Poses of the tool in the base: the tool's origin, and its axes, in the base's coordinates. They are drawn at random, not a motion.
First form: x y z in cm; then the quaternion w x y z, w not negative.
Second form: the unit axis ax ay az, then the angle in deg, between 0 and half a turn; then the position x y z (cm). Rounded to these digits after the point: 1 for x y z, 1 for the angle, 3 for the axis.
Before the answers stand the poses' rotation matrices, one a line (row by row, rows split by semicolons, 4 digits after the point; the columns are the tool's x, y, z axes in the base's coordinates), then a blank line. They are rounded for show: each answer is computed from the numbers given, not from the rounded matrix.
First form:
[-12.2, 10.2, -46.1, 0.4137, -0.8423, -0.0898, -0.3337]
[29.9, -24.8, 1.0, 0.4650, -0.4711, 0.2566, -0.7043]
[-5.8, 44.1, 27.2, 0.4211, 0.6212, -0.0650, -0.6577]
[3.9, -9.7, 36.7, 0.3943, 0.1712, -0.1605, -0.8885]
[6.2, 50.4, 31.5, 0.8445, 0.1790, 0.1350, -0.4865]
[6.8, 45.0, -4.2, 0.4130, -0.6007, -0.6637, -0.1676]
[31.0, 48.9, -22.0, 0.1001, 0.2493, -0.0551, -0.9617]
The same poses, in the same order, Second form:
0.7612 0.4274 0.4878; -0.1248 -0.6416 0.7568; 0.6364 -0.6370 -0.4350
-0.1237 0.4132 0.9022; -0.8967 -0.4359 0.0767; 0.4249 -0.7995 0.4245
0.1264 0.4732 -0.8719; -0.6347 -0.6369 -0.4377; -0.7624 0.6087 0.2198
-0.6304 0.6457 -0.4308; -0.7556 -0.6375 0.1502; -0.1777 0.4202 0.8899
0.4903 0.8699 0.0538; -0.7733 0.4626 -0.4336; -0.4021 0.1710 0.8995
0.0628 0.9358 -0.3469; 0.6589 0.2221 0.7187; 0.7496 -0.2737 -0.6027
-0.8557 0.1650 -0.4905; -0.2200 -0.9739 0.0561; -0.4684 0.1559 0.8696

[-0.925, -0.099, -0.367, 131.1, -12.2, 10.2, -46.1]
[-0.532, 0.290, -0.796, 124.6, 29.9, -24.8, 1.0]
[0.685, -0.072, -0.725, 130.2, -5.8, 44.1, 27.2]
[0.186, -0.175, -0.967, 133.6, 3.9, -9.7, 36.7]
[0.334, 0.252, -0.908, 64.8, 6.2, 50.4, 31.5]
[-0.660, -0.729, -0.184, 131.2, 6.8, 45.0, -4.2]
[0.251, -0.055, -0.967, 168.5, 31.0, 48.9, -22.0]

